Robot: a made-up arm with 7 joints. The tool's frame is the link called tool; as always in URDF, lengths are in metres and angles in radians. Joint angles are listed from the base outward.
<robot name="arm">
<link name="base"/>
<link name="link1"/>
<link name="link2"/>
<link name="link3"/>
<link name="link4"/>
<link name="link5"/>
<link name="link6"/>
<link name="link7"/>
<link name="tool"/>
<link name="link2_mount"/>
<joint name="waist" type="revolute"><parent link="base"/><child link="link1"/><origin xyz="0.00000 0.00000 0.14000"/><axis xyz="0 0 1"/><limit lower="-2.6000" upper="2.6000"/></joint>
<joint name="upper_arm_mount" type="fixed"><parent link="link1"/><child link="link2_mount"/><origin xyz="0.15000 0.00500 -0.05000"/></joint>
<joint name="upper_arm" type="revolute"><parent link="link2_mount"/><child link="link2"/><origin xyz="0.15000 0.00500 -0.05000"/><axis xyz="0 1 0"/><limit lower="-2.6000" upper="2.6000"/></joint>
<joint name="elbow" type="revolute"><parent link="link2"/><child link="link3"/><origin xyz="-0.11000 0.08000 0.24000"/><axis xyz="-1 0 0"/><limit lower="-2.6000" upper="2.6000"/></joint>
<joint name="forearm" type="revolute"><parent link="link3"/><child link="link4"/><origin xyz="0.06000 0.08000 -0.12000"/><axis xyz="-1 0 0"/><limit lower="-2.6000" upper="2.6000"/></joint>
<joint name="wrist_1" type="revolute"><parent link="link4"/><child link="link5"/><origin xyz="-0.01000 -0.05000 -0.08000"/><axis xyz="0 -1 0"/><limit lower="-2.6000" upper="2.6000"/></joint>
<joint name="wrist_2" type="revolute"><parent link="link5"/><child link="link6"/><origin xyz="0.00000 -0.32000 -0.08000"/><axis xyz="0 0 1"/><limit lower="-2.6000" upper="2.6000"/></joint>
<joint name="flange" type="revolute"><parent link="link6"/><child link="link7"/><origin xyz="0.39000 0.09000 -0.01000"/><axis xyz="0 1 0"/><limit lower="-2.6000" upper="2.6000"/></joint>
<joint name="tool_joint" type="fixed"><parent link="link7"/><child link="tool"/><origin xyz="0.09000 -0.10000 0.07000"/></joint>
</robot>
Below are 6 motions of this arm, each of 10 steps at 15 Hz.
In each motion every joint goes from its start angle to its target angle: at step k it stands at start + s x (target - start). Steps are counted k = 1, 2, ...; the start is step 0. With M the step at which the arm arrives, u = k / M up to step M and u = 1 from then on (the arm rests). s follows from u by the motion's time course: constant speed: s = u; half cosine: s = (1 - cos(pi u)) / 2; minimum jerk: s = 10 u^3 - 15 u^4 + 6 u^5.
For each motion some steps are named. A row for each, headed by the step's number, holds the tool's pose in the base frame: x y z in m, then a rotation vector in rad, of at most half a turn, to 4 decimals.
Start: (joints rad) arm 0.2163 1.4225 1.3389 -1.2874 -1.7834 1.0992 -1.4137
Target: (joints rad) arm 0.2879 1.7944 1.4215 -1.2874 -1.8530 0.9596 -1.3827
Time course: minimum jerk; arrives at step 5
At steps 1, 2, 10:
1: 0.2052 -0.0562 0.1119 0.6598 1.6879 -0.6587
2: 0.2110 -0.0651 0.1272 0.5512 1.8047 -0.6702
10: 0.2422 -0.0866 0.1689 0.2547 2.1061 -0.6860

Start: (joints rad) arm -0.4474 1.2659 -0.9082 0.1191 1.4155 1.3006 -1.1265
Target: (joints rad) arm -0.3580 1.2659 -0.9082 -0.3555 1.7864 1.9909 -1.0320
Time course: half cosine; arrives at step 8
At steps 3, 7, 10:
3: 0.5354 0.0579 0.1767 -0.0061 -1.3560 0.2087
7: 0.5446 0.2572 0.1356 -0.1570 -1.2337 0.4860
10: 0.5460 0.2680 0.1313 -0.1654 -1.2210 0.5006

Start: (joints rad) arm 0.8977 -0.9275 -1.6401 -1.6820 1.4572 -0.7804 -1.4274
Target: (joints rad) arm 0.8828 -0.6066 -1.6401 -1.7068 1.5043 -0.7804 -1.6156
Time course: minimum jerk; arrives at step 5
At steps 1, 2, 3, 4, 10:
1: -0.6233 0.5528 0.1857 0.6197 1.4330 -1.4211
2: -0.6134 0.5590 0.2111 0.4923 1.3849 -1.4982
3: -0.5964 0.5714 0.2463 0.3070 1.3160 -1.5933
4: -0.5822 0.5828 0.2705 0.1714 1.2665 -1.6513
10: -0.5787 0.5856 0.2758 0.1408 1.2555 -1.6631

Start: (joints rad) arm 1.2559 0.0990 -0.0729 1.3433 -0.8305 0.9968 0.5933
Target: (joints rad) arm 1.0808 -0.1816 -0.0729 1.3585 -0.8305 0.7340 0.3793
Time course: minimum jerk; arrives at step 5
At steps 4, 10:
4: 0.3893 0.2903 0.1135 -1.4501 0.6806 0.7094
10: 0.3969 0.2861 0.1217 -1.4279 0.6562 0.6935

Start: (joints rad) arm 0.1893 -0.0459 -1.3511 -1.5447 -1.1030 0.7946 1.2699
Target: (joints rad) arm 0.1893 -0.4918 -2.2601 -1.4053 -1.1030 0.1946 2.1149
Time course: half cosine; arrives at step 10
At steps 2, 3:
2: 0.1199 0.3857 0.7951 -0.9100 0.7929 -2.8394
3: 0.0811 0.3618 0.8249 -0.7246 0.8199 -2.8588

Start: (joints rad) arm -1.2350 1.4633 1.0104 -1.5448 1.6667 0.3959 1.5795
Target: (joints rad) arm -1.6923 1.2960 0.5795 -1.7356 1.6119 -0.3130 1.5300
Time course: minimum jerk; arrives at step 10
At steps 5, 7, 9, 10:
5: -0.4269 -0.4525 -0.0283 1.5060 0.5630 -1.7584
7: -0.4908 -0.1786 -0.0827 1.8316 -0.0044 -2.0785
9: -0.4645 -0.0516 -0.1170 1.9566 -0.3125 -2.1885
10: -0.4620 -0.0448 -0.1190 1.9630 -0.3305 -2.1937

